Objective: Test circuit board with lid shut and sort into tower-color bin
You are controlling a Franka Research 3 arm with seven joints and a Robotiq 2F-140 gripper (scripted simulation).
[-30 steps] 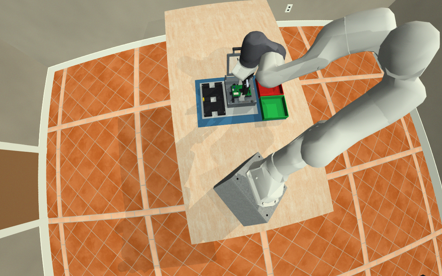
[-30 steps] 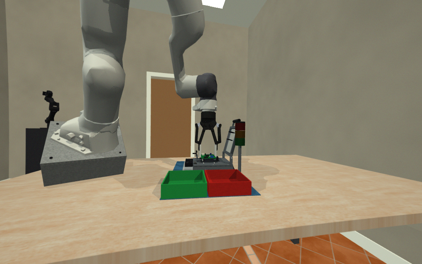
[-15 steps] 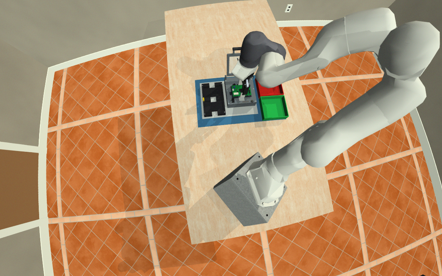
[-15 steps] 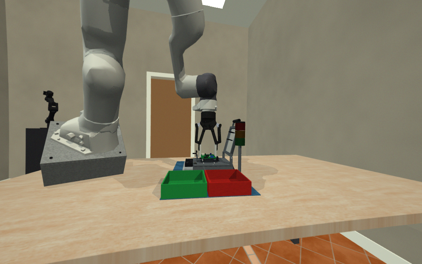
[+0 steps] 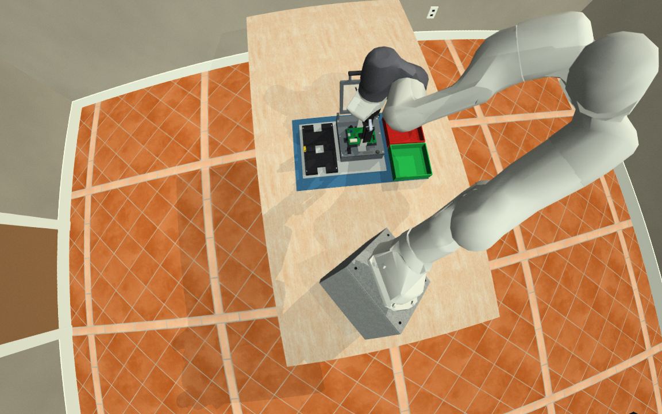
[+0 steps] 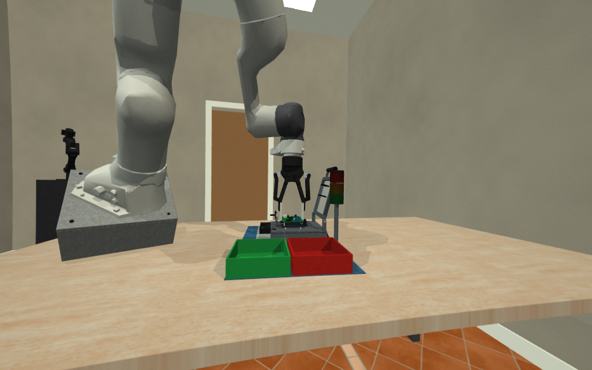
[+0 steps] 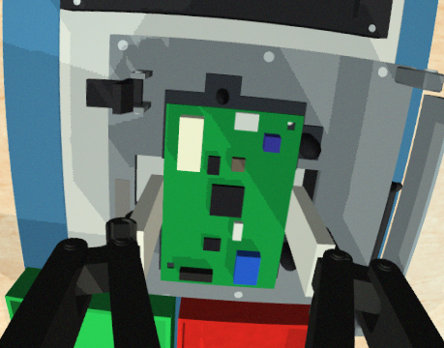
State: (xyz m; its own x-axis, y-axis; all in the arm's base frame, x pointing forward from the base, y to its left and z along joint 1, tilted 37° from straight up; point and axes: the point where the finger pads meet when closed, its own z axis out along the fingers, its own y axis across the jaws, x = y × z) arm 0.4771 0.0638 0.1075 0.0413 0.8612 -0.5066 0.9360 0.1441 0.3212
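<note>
Now: the green circuit board 20 mm below my hand. The rest, counted from my hand: latch hook: 60 mm behind, 60 mm to the left, 20 mm below; tester plate: 10 mm ahead, 10 mm to the left, 40 mm below; tester lid: 120 mm ahead, 10 mm to the right, 80 mm above.
</note>
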